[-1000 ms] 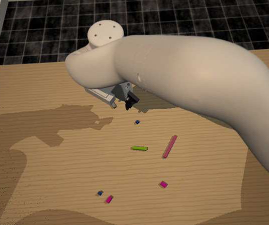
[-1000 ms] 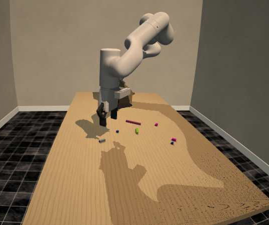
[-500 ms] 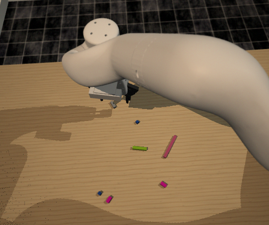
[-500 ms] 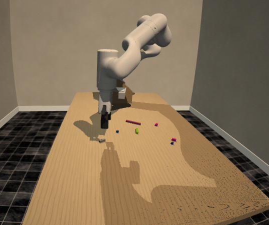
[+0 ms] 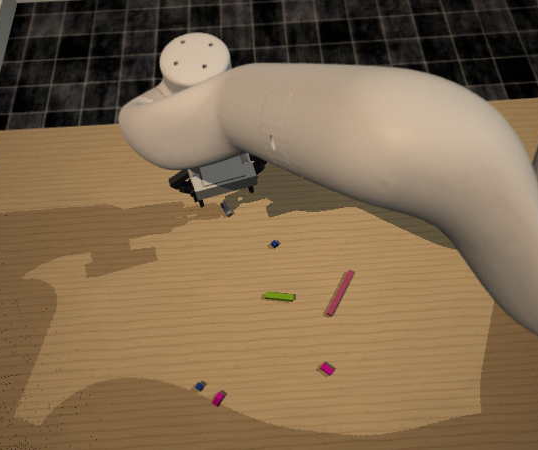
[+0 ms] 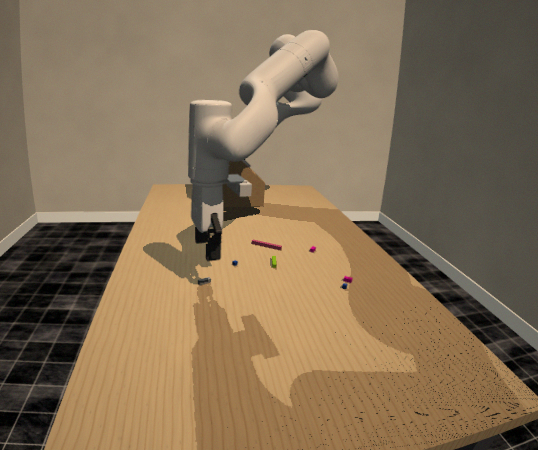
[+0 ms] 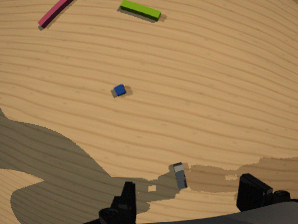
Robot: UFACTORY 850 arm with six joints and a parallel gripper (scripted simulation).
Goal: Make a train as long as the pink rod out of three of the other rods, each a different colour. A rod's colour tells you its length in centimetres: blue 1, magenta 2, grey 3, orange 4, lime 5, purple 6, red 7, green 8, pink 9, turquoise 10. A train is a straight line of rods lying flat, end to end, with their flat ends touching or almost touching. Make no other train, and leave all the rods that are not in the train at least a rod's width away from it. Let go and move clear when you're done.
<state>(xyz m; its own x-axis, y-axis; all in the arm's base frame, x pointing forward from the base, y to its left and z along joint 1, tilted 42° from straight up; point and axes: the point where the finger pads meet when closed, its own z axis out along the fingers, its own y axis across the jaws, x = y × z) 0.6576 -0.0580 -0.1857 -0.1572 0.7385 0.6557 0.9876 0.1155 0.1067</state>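
The grey rod is 10 mm ahead of my hand, 10 mm to the right of it and 80 mm below it. Also, from my hand: lime rod: 70 mm behind, 180 mm to the left, 80 mm below; pink rod: 180 mm behind, 190 mm to the left, 80 mm below.
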